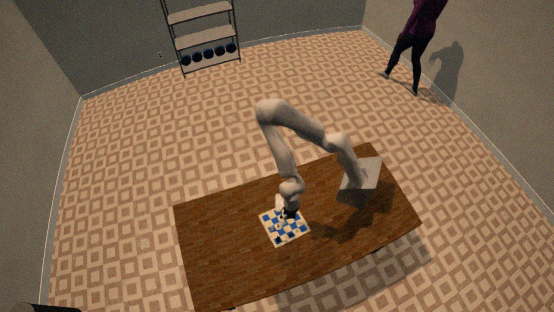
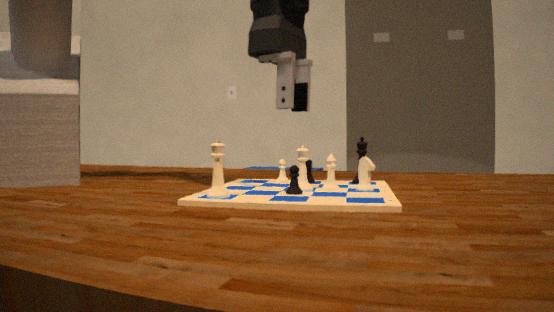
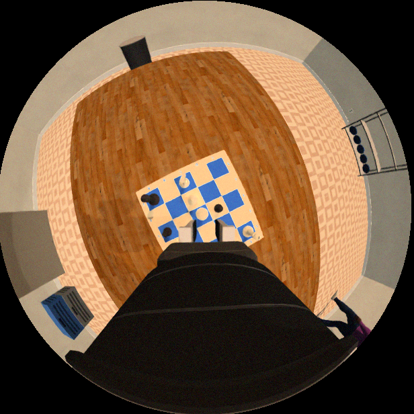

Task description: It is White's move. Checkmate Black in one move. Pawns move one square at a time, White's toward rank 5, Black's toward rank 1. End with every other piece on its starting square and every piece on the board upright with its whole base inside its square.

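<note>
My gripper is open and empty, high above the board. The white queen stands upright near the board's middle, apart from the fingers. The black king is in a corner, near the white knight. The white bishop stands between the knight and the queen. One black pawn is beside the queen; another black pawn stands farther back. The white king and a white pawn are upright. Exact base margins cannot be judged.
The board lies on a wooden table. The arm's grey base block stands on the table. A shelf rack stands by the wall. A person stands near the right wall.
</note>
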